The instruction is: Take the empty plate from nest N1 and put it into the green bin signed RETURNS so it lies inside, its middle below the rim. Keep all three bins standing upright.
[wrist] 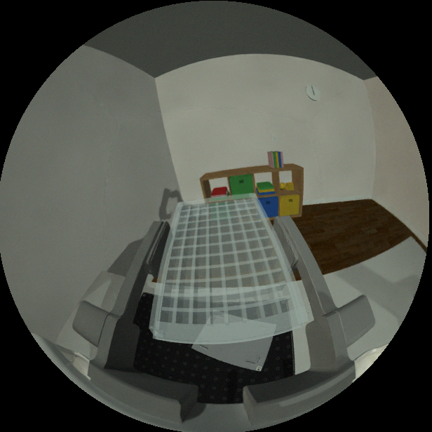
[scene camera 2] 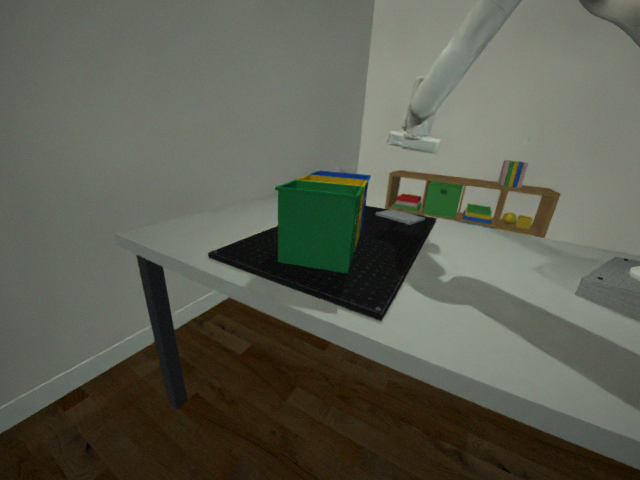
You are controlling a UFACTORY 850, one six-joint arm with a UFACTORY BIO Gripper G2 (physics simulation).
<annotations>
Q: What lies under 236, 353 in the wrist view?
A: A grey nest.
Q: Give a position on a clear plate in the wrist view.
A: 224, 277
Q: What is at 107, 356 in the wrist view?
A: My gripper.
</annotations>
